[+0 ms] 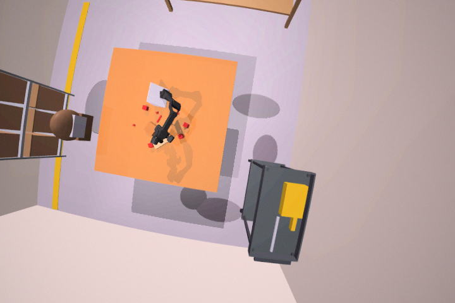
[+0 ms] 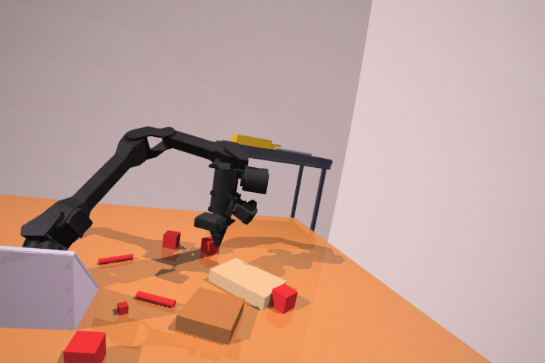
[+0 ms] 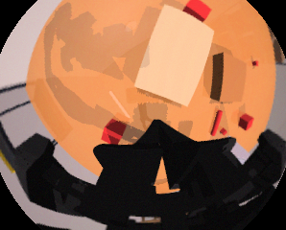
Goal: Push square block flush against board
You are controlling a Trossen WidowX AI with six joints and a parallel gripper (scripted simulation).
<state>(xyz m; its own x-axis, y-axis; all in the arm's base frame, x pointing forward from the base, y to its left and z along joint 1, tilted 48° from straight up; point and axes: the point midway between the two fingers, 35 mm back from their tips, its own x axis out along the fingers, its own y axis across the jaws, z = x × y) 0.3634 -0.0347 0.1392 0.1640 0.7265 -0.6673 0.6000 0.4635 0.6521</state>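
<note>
The brown square block lies 20 cm to the right of my gripper tip, 5 cm below it and 5 cm behind it. Round my gripper tip: pale board: 10 cm to the right, 6 cm ahead, 5 cm below.
</note>
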